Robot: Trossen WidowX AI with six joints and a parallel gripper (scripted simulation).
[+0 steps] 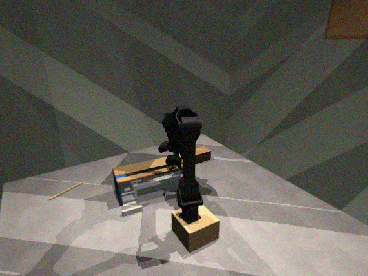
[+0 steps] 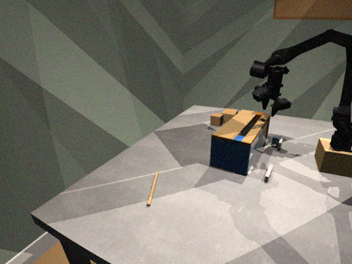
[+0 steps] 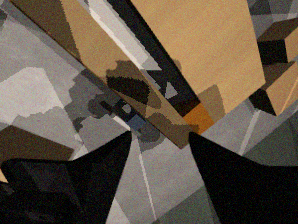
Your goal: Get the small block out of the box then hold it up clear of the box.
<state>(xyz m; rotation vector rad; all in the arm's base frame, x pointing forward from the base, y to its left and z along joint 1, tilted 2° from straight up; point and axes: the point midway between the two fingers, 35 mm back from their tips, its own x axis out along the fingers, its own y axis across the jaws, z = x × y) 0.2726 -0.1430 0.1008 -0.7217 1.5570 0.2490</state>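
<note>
Right now my gripper tip is 60 mm past the blue block, 20 mm to the left of it and 130 mm above it. From my gripper tip the other things lie so: box 60 mm ahead, 120 mm to the left, 90 mm below; then thin wooden stick 340 mm ahead, 480 mm to the left, 150 mm below.
</note>
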